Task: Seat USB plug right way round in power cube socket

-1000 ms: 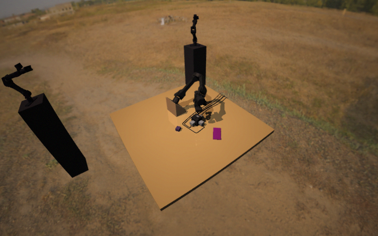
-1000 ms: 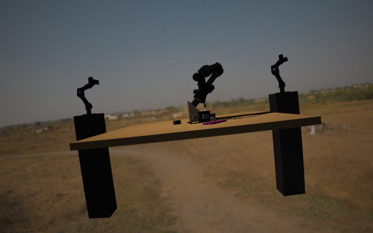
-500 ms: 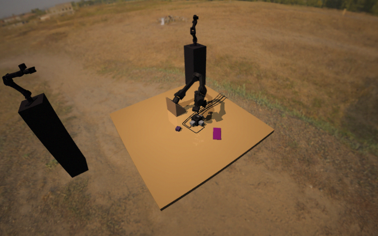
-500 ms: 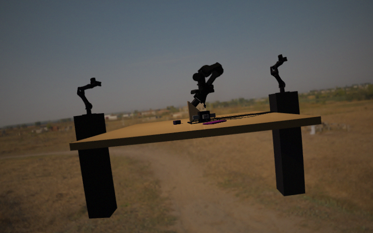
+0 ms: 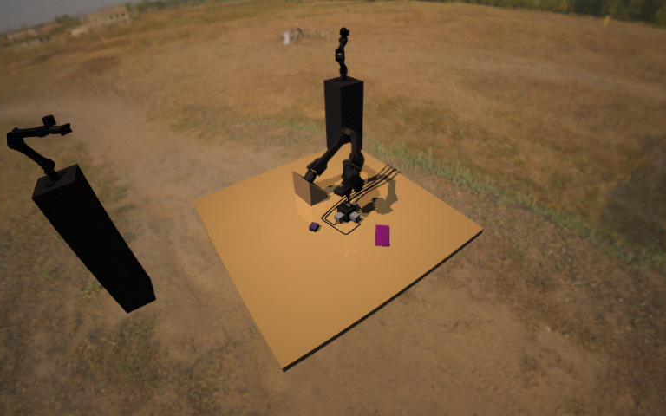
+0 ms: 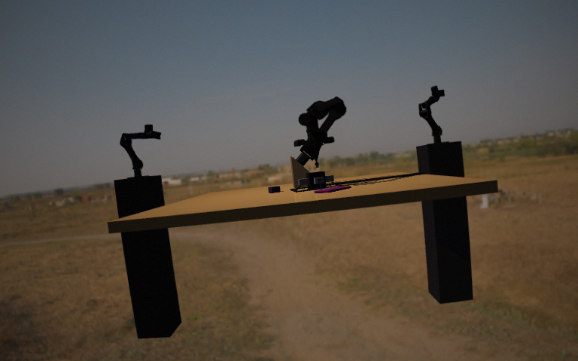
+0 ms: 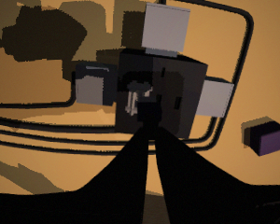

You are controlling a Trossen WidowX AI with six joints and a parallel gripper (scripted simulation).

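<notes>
Now: gripper tip 2 cm above the USB plug. Round my gripper tip: magenta card: 24 cm ahead, 5 cm to the left, 13 cm below; then USB socket: 1 cm to the left, 7 cm below; then purple block: 3 cm behind, 22 cm to the right, 12 cm below.
</notes>
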